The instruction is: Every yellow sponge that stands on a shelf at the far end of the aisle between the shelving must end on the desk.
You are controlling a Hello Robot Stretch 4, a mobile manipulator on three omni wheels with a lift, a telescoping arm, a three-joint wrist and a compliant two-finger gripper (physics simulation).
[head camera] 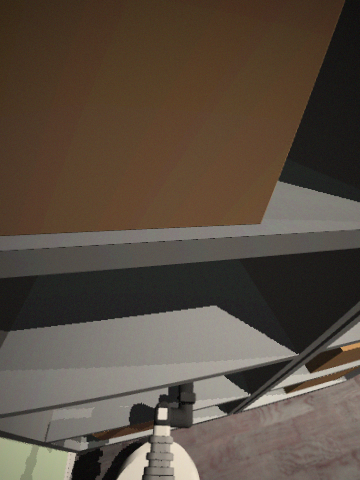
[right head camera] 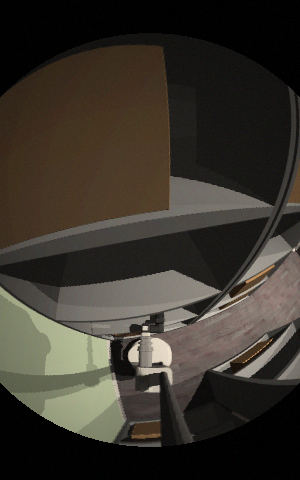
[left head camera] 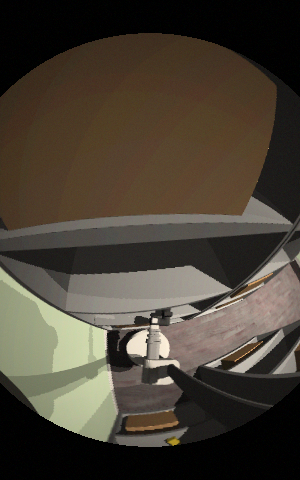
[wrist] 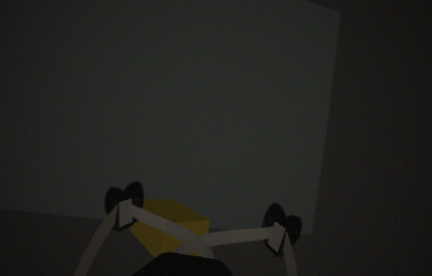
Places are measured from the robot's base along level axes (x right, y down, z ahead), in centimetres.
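Pixels of known places: gripper, fingertip midpoint: (wrist: 204, 208).
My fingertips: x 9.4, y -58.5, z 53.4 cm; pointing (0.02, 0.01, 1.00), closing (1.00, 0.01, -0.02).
Note:
Behind a point stands the place of what it marks.
My gripper (wrist: 204, 208) @(x 9.4, y -58.5, z 53.4 cm) is open in the dim wrist view, its two fingertips standing wide apart. A yellow sponge (wrist: 161, 236) @(x 5.2, y -53.5, z 58.3 cm) shows low in that view, partly behind the left finger's linkage and the dark gripper body. It lies nearer the left fingertip, and no finger is closed on it. In the head views the fingers are hidden by the shelving, and the dark wrist (head camera: 181, 409) @(x 7.0, y -61.1, z 24.8 cm) shows at the shelf edge. Another small yellow thing, apparently a sponge (left head camera: 173, 442), is on a shelf at the bottom of the left head view. The desk does not show.
A large brown box (head camera: 140, 115) @(x -2.9, y -151.8, z 25.2 cm) (left head camera: 135, 130) @(x -9.4, y -152.8, z 23.9 cm) (right head camera: 85, 140) @(x 0.0, y -153.9, z 25.8 cm) stands close on the grey shelf (head camera: 150, 261) @(x -2.2, y -139.5, z 23.3 cm) (left head camera: 150, 237) @(x -7.0, y -139.6, z 22.3 cm). A pale green wall (left head camera: 55, 345) @(x -44.1, y -95.0, z -3.6 cm) (right head camera: 55, 355) @(x -43.7, y -89.2, z -5.4 cm) is at the left. More shelving with a brown box (left head camera: 242, 354) @(x 95.0, y -30.2, z -20.7 cm) (right head camera: 252, 353) @(x 98.3, y -27.8, z -20.0 cm) stands across the wooden floor (left head camera: 215, 332) @(x 82.3, y 2.8, z 12.6 cm).

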